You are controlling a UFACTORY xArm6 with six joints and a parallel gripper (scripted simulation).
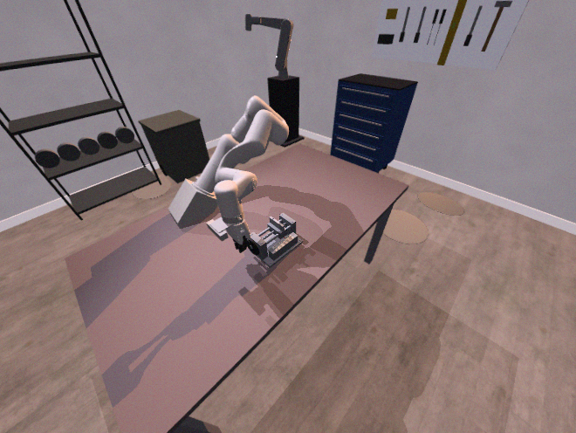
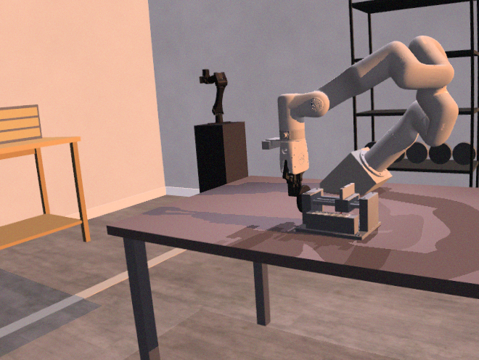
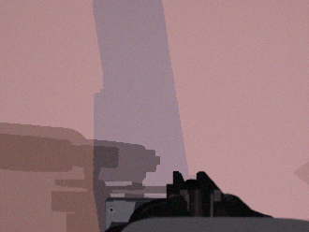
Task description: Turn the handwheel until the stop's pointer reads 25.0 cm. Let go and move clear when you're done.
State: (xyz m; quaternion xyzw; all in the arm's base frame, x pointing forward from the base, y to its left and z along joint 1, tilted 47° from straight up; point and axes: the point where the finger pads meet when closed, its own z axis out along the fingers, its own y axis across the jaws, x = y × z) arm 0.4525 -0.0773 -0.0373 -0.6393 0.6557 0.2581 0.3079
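Now: hand 2 cm to the right of the black handwheel and 1 cm above it. The rest, counted from my hand: sliding stop block (3 cm ahead, 18 cm to the left, 1 cm below).
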